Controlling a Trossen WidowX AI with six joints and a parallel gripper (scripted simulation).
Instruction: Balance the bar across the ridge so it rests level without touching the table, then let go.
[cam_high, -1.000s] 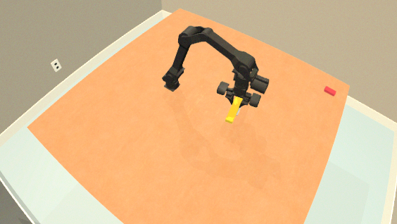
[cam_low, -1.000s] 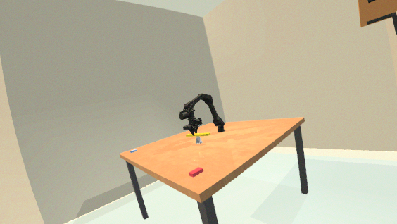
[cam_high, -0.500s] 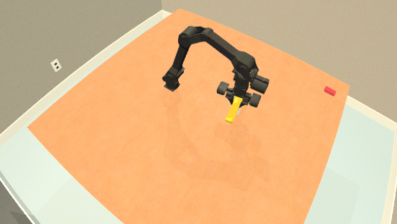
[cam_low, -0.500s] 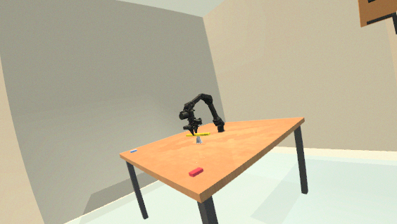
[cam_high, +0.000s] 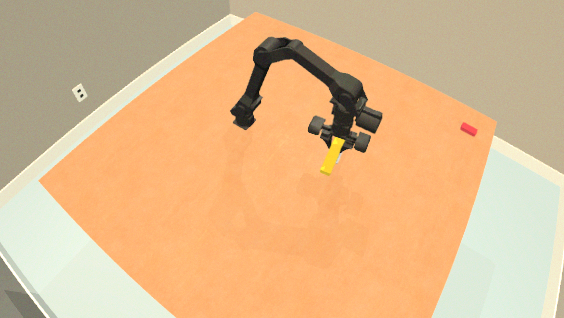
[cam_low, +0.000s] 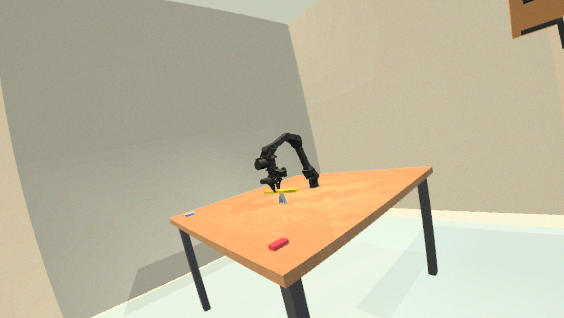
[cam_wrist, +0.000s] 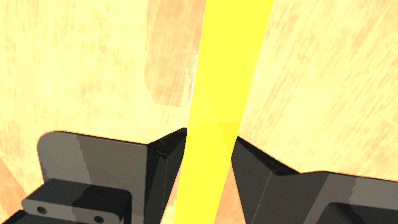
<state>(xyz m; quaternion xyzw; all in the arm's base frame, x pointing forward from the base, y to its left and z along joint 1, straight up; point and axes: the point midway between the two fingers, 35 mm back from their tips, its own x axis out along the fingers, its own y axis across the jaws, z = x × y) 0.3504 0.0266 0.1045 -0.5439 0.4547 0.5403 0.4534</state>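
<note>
My gripper tip is 30 mm to the right of the yellow bar and 10 mm past it. Round my gripper tip: red block 470 mm to the left, 390 mm ahead, 60 mm below; blue piece 530 mm to the right, 390 mm ahead, 60 mm below.
</note>
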